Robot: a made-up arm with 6 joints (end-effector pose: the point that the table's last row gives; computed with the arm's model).
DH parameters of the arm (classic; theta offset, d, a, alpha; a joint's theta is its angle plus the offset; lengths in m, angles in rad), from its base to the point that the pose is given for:
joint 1: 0 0.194 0 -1.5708
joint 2: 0.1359 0 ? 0
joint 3: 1.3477 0 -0.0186 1.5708
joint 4: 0 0.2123 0 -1.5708
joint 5: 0 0 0.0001 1.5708
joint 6: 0 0.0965 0 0
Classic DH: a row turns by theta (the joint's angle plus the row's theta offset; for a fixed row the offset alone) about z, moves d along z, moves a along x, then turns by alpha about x.
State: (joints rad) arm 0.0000 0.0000 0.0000 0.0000 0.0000 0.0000
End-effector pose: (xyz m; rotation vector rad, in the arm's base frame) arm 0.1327 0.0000 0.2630 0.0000 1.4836 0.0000
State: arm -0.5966 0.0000 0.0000 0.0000 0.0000 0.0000
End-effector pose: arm 0.1098 -0.0746 0.2630 0.4415 1.4359 -0.4818
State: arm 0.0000 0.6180 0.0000 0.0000 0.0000 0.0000
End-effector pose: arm 0.1482 0.0000 0.1733 0.0000 2.1016 0.0000
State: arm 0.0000 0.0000 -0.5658 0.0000 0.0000 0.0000
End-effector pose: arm 0.0607 0.0000 0.4200 0.0000 0.9178 0.0000
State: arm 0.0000 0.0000 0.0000 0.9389 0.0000 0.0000
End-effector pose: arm 0.1327 0.0001 0.2631 0.6923 1.3647 0.7555
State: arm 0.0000 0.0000 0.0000 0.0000 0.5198 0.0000
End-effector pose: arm 0.1242 0.0000 0.2142 0.0000 2.0034 0.0000
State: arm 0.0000 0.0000 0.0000 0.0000 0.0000 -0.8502
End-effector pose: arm 0.1327 0.0000 0.2630 -0.6276 1.3863 -0.6849
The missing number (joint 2, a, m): -0.1749
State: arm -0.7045 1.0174 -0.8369 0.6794 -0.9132 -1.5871
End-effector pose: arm 0.1263 -0.1703 0.4062 0.3510 1.1128 -1.8846
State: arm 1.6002 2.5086 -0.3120 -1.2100 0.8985 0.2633
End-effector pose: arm 0.0705 0.0092 0.0478 2.2506 -0.3804 1.3547
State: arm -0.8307 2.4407 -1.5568 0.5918 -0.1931 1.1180
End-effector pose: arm 0.2531 -0.2924 0.0918 2.1414 0.6106 0.3654
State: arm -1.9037 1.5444 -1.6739 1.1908 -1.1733 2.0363
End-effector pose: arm -0.1604 -0.2111 0.4719 -0.2967 -1.1142 0.4780
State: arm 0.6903 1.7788 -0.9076 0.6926 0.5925 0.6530
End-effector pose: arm 0.1706 0.1856 0.1360 -0.7383 -2.8431 -0.6823
